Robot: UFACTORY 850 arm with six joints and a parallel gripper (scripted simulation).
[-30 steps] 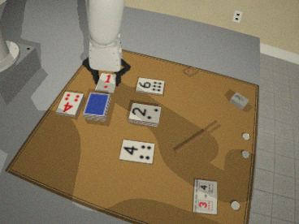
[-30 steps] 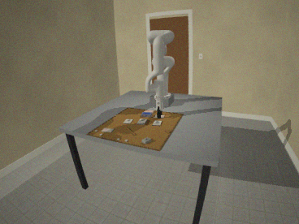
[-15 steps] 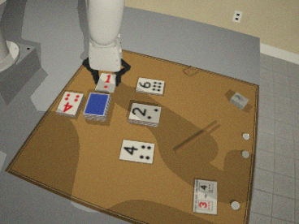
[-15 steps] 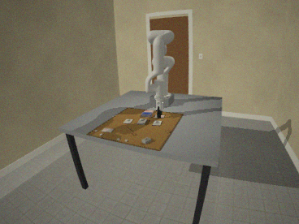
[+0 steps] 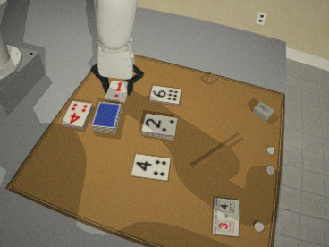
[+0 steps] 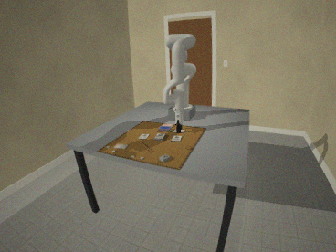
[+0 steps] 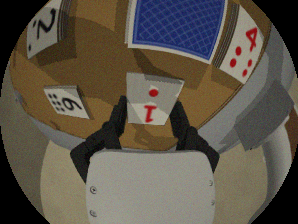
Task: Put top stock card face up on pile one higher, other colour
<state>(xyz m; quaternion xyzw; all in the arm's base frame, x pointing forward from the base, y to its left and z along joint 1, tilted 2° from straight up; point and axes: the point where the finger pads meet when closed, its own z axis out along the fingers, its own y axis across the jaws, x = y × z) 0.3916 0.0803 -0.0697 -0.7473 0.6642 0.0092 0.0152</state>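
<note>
Right now the brown card cloth is 18 cm ahead of my hand, 12 cm to the right of it and 3 cm below it. Round my hand: small grey block (44 cm ahead, 4 cm to the left); then thin stick (32 cm ahead, 14 cm to the right, 1 cm below); then rule card (37 cm ahead, 32 cm to the right, 1 cm below).
</note>
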